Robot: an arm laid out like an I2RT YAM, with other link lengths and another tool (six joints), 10 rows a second.
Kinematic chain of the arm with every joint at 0, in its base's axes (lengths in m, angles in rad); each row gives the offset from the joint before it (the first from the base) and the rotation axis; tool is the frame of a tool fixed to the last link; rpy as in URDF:
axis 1: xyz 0 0 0.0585 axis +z
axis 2: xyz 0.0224 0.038 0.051 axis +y
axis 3: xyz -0.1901 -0.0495 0 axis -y
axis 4: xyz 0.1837 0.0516 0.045 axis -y
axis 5: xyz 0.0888 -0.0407 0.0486 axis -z
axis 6: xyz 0.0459 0 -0.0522 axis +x
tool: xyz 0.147 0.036 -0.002 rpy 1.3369 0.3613 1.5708
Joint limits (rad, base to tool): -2.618..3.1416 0..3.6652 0..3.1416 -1.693..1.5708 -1.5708..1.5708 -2.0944..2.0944
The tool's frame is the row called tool.
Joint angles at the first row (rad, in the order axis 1, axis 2, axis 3, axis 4, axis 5, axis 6):
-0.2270, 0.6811, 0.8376, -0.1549, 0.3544, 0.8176
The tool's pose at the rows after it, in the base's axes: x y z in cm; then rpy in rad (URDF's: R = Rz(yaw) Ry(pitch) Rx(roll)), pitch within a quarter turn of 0, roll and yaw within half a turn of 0:
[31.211 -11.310 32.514 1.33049 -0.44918 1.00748]
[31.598 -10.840 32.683 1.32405 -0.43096 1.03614]
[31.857 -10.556 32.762 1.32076 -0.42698 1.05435]
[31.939 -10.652 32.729 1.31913 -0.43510 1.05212]
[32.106 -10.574 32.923 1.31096 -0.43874 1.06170]
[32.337 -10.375 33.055 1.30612 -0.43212 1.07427]
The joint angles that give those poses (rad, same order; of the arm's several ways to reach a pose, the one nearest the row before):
-0.2270, 0.6872, 0.8391, -0.1458, 0.3391, 0.8085
-0.2270, 0.6979, 0.8437, -0.1335, 0.3130, 0.7885
-0.2270, 0.7056, 0.8452, -0.1243, 0.2961, 0.7838
-0.2270, 0.7102, 0.8406, -0.1136, 0.2991, 0.7915
-0.2270, 0.7179, 0.8406, -0.0982, 0.2931, 0.7931
-0.2255, 0.7271, 0.8437, -0.0875, 0.2838, 0.7854

